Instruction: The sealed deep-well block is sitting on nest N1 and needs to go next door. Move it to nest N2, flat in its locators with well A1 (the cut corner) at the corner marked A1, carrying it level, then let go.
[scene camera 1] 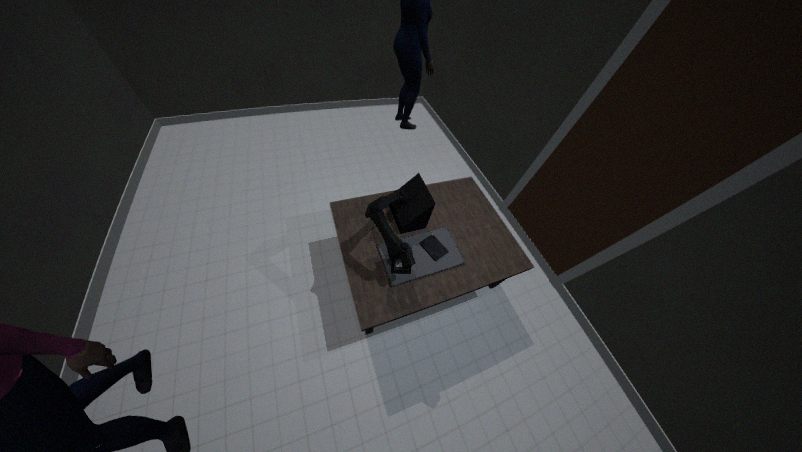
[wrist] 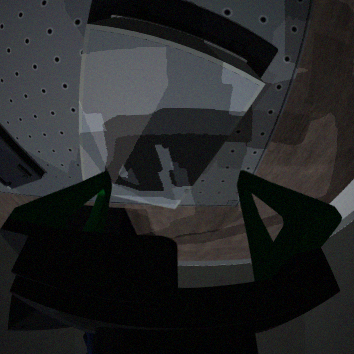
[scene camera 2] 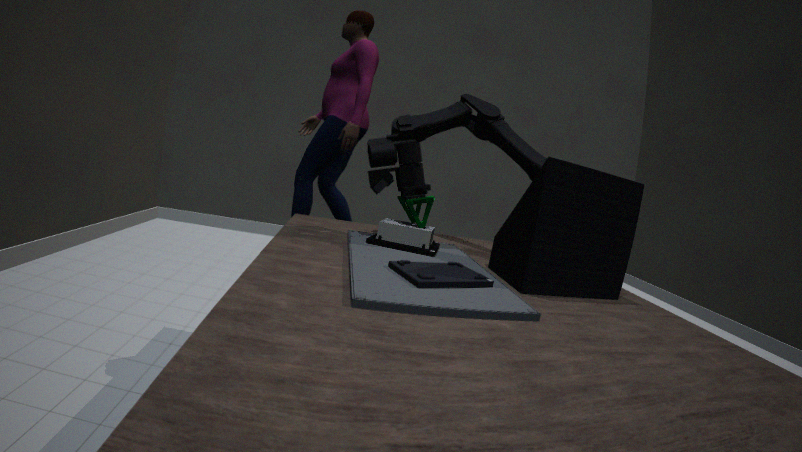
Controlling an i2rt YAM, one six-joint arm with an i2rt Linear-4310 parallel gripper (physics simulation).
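Pixels of known places: gripper, fingertip midpoint: [wrist: 174, 177] [scene camera 2: 418, 225]; arm's base, origin of the base link: [scene camera 1: 406, 199] [scene camera 2: 571, 219].
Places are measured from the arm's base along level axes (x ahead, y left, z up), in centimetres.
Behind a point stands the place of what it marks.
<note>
The white sealed block [scene camera 2: 405, 233] @(x 35.9, y -14.9, z -10.7 cm) [wrist: 125, 75] @(x 39.0, y -18.9, z -9.1 cm) sits on the dark nest N1 [scene camera 2: 393, 245] @(x 38.5, y -14.1, z -13.7 cm) [wrist: 240, 37] @(x 39.8, y -25.1, z -13.3 cm) at the far end of the grey board. My gripper [scene camera 2: 418, 225] @(x 31.4, y -20.3, z -9.2 cm) [wrist: 174, 177] @(x 31.4, y -20.3, z -9.2 cm) is open, with its green fingers pointing down at the block's top. In the wrist view the fingertips stand apart near the block's lower end; whether they touch it or reach down its sides is hard to tell. Nest N2 [scene camera 1: 434, 247] @(x 34.6, y 6.1, z -13.3 cm) [scene camera 2: 449, 274] @(x 33.2, y 8.0, z -13.3 cm) [wrist: 15, 162] @(x 30.9, y 1.2, z -13.3 cm) is a dark flat plate with raised corner locators and holds no block. The A1 marks are too small to read.
Both nests stand on the grey perforated board [scene camera 1: 452, 261] @(x 47.9, y 12.7, z -14.5 cm) [scene camera 2: 370, 286] @(x 48.8, y 14.7, z -14.4 cm) [wrist: 45, 75] @(x 39.3, y -10.1, z -14.4 cm), on the wooden table [scene camera 1: 494, 235] @(x 42.7, y 55.6, z -15.8 cm) [scene camera 2: 393, 381] @(x 50.9, y 39.6, z -15.7 cm). The black arm base [scene camera 1: 415, 210] @(x 11.8, y 0.5, z 1.9 cm) [scene camera 2: 572, 235] @(x 8.3, y 10.9, z -2.6 cm) stands beside the board. One person [scene camera 1: 412, 50] and another in pink [scene camera 1: 39, 387] [scene camera 2: 351, 84] are around the table.
</note>
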